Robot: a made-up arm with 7 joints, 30 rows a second.
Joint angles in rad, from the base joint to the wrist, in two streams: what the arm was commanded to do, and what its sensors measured. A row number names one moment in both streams.
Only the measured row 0 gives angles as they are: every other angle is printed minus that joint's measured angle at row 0.
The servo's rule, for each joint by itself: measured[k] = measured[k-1] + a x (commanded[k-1-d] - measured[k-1]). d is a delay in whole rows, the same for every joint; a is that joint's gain. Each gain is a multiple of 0.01, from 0.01 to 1. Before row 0 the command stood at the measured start. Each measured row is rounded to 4 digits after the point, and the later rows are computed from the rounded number. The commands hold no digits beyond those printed.
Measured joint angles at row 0:
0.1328, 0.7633, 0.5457, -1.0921, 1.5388, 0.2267, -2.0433
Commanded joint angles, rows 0 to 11:
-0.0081, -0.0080, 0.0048, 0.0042, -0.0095, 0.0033, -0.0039
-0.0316, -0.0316, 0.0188, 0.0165, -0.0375, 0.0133, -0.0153
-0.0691, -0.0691, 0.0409, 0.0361, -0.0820, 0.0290, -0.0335
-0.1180, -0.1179, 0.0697, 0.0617, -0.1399, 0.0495, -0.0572
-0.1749, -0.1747, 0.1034, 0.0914, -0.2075, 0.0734, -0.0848
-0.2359, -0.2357, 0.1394, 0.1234, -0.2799, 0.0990, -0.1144
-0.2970, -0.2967, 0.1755, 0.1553, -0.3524, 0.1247, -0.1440
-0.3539, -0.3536, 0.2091, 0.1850, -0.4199, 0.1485, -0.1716
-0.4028, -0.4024, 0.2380, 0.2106, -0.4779, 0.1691, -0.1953
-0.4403, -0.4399, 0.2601, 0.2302, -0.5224, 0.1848, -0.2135
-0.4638, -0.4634, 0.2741, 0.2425, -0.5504, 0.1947, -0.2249
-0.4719, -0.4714, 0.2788, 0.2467, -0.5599, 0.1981, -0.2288
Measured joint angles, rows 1 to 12:
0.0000, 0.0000, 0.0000, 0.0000, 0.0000, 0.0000, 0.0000
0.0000, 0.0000, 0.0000, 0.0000, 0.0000, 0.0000, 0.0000
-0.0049, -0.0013, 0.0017, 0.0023, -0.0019, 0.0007, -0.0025
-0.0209, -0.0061, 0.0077, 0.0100, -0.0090, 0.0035, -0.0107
-0.0498, -0.0162, 0.0193, 0.0241, -0.0236, 0.0091, -0.0253
-0.0907, -0.0325, 0.0369, 0.0444, -0.0469, 0.0180, -0.0457
-0.1412, -0.0553, 0.0602, 0.0698, -0.0790, 0.0302, -0.0707
-0.1980, -0.0842, 0.0879, 0.0987, -0.1192, 0.0453, -0.0987
-0.2574, -0.1182, 0.1186, 0.1293, -0.1658, 0.0628, -0.1277
-0.3153, -0.1559, 0.1503, 0.1594, -0.2166, 0.0817, -0.1558
-0.3678, -0.1953, 0.1810, 0.1870, -0.2689, 0.1009, -0.1811
-0.4113, -0.2344, 0.2087, 0.2103, -0.3196, 0.1194, -0.2018
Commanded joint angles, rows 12 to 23:
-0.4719, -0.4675, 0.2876, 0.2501, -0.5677, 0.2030, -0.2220
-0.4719, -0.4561, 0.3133, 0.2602, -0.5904, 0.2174, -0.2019
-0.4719, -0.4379, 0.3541, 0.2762, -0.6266, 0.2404, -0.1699
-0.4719, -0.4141, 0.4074, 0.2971, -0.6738, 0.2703, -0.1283
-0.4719, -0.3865, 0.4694, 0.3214, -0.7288, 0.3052, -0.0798
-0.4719, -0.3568, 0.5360, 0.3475, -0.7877, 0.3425, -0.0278
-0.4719, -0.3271, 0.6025, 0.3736, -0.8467, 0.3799, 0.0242
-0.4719, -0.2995, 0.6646, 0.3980, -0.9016, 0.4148, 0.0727
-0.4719, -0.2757, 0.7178, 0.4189, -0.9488, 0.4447, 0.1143
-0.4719, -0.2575, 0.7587, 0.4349, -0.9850, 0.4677, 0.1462
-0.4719, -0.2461, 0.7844, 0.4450, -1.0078, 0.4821, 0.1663
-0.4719, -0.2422, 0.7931, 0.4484, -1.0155, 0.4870, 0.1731
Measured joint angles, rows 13 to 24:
-0.4428, -0.2710, 0.2316, 0.2277, -0.3658, 0.1360, -0.2166
-0.4603, -0.3031, 0.2481, 0.2380, -0.4046, 0.1497, -0.2244
-0.4673, -0.3294, 0.2619, 0.2445, -0.4372, 0.1614, -0.2229
-0.4701, -0.3497, 0.2799, 0.2530, -0.4678, 0.1737, -0.2095
-0.4712, -0.3638, 0.3059, 0.2655, -0.4996, 0.1884, -0.1842
-0.4716, -0.3718, 0.3414, 0.2826, -0.5344, 0.2064, -0.1484
-0.4718, -0.3742, 0.3862, 0.3036, -0.5733, 0.2281, -0.1045
-0.4719, -0.3714, 0.4386, 0.3273, -0.6162, 0.2533, -0.0554
-0.4719, -0.3643, 0.4960, 0.3523, -0.6623, 0.2812, -0.0045
-0.4719, -0.3539, 0.5550, 0.3770, -0.7102, 0.3106, 0.0449
-0.4719, -0.3414, 0.6120, 0.3996, -0.7579, 0.3401, 0.0893
-0.4719, -0.3280, 0.6633, 0.4187, -0.8033, 0.3682, 0.1257

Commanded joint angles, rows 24 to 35:
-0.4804, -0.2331, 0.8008, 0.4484, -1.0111, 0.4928, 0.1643
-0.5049, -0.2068, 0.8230, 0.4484, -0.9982, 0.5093, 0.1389
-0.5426, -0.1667, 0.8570, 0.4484, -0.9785, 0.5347, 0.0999
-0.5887, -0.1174, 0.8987, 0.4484, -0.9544, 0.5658, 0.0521
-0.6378, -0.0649, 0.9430, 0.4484, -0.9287, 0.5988, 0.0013
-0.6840, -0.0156, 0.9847, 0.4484, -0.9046, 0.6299, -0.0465
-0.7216, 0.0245, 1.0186, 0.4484, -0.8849, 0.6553, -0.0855
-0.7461, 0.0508, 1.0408, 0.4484, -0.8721, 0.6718, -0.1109
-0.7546, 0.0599, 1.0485, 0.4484, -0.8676, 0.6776, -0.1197
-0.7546, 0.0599, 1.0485, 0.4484, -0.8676, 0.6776, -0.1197
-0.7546, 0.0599, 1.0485, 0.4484, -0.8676, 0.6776, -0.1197
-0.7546, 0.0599, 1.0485, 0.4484, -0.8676, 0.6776, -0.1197
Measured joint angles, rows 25 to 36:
-0.4719, -0.3149, 0.7057, 0.4329, -0.8442, 0.3933, 0.1517
-0.4719, -0.3033, 0.7363, 0.4413, -0.8785, 0.4139, 0.1654
-0.4770, -0.2921, 0.7589, 0.4451, -0.9050, 0.4313, 0.1647
-0.4937, -0.2785, 0.7813, 0.4469, -0.9236, 0.4485, 0.1482
-0.5230, -0.2606, 0.8078, 0.4477, -0.9346, 0.4675, 0.1173
-0.5624, -0.2377, 0.8396, 0.4481, -0.9386, 0.4891, 0.0756
-0.6076, -0.2101, 0.8758, 0.4483, -0.9366, 0.5132, 0.0280
-0.6534, -0.1790, 0.9139, 0.4484, -0.9302, 0.5389, -0.0197
-0.6943, -0.1464, 0.9505, 0.4484, -0.9211, 0.5645, -0.0618
-0.7254, -0.1148, 0.9821, 0.4484, -0.9113, 0.5881, -0.0932
-0.7429, -0.0868, 1.0053, 0.4484, -0.9026, 0.6078, -0.1102
-0.7499, -0.0633, 1.0204, 0.4484, -0.8956, 0.6232, -0.1163

